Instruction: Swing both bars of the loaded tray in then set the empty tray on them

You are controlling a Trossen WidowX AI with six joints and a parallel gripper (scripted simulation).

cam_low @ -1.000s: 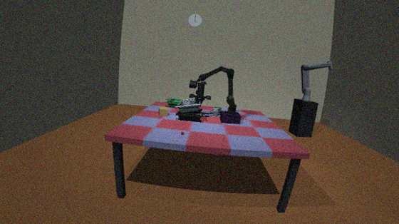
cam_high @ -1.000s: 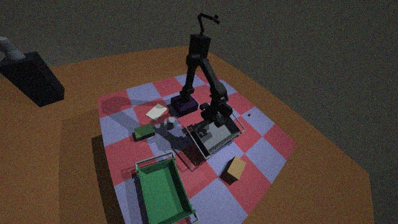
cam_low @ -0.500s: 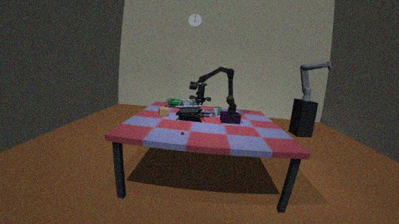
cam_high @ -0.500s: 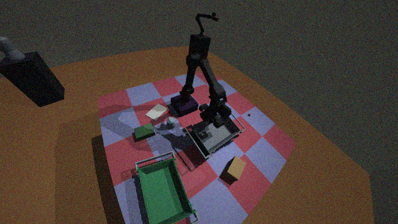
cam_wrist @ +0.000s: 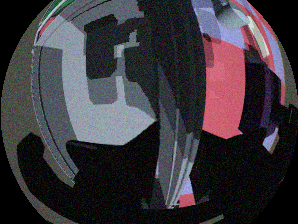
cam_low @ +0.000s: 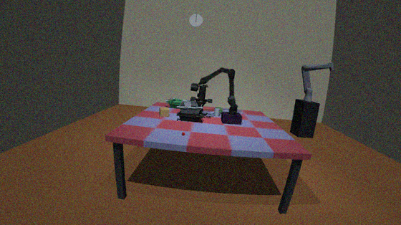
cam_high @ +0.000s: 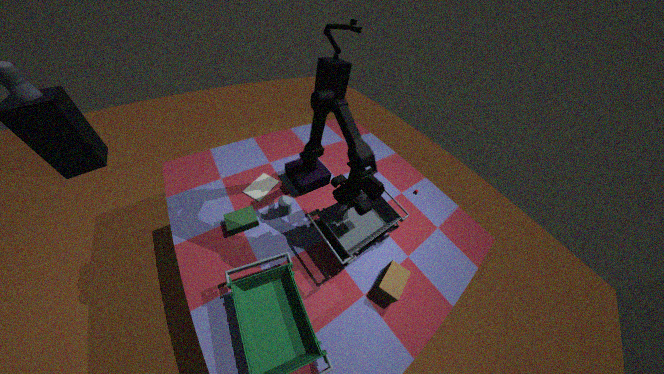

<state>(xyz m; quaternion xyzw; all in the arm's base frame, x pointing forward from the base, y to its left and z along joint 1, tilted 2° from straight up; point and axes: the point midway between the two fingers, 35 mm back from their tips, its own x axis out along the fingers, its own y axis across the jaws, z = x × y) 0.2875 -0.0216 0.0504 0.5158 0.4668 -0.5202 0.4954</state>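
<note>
Now: gripper tip 8 cm short of the grey tray, 1 cm to the left of it and 3 cm below it. The rest, counted from my gripper tip: grey cup (17 cm behind, 18 cm to the right, 5 cm below); then tan box (33 cm ahead, 5 cm to the right, 6 cm below); then white card (35 cm behind, 21 cm to the right, 8 cm below).
</note>
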